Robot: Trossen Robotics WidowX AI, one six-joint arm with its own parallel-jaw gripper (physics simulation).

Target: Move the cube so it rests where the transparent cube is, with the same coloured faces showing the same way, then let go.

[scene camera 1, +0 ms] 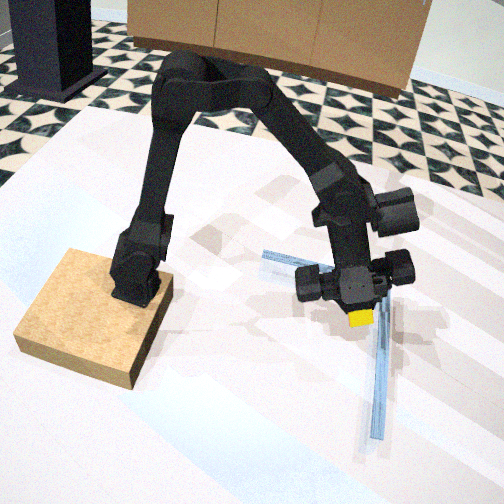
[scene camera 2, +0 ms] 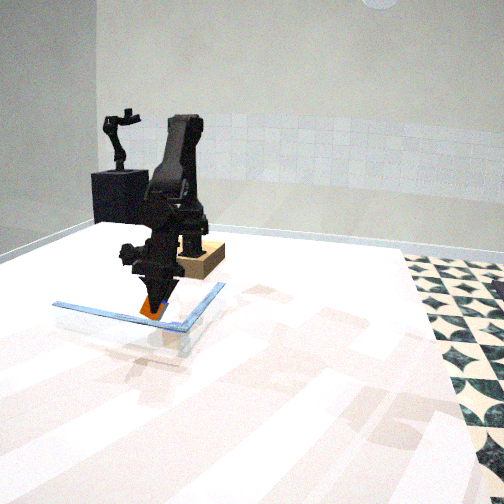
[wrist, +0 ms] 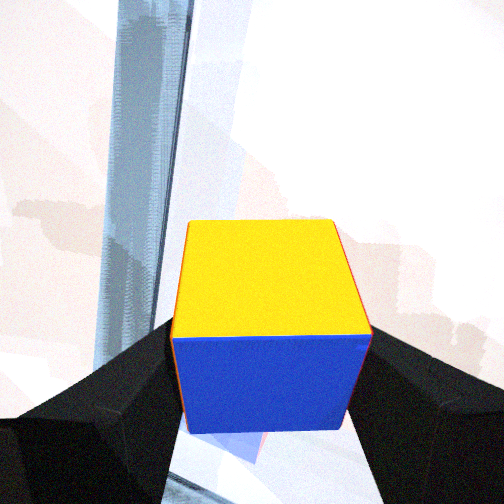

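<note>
My gripper (wrist: 268,370) is shut on the cube (wrist: 270,325), which shows a yellow face away from the wrist camera and a blue face toward it. In scene camera 1 the cube (scene camera 1: 361,317) shows yellow under the gripper (scene camera 1: 358,300), just above the table. In scene camera 2 the cube (scene camera 2: 152,307) shows orange. The transparent cube is only a faint pale shape with a blue edge below the held cube (wrist: 245,447); its exact place is hard to tell.
A thin blue L-shaped strip (scene camera 1: 380,375) lies on the white table beside the gripper, also in scene camera 2 (scene camera 2: 185,318) and the wrist view (wrist: 145,150). The arm's base stands on a wooden block (scene camera 1: 92,315). A cardboard wall (scene camera 1: 275,35) stands behind.
</note>
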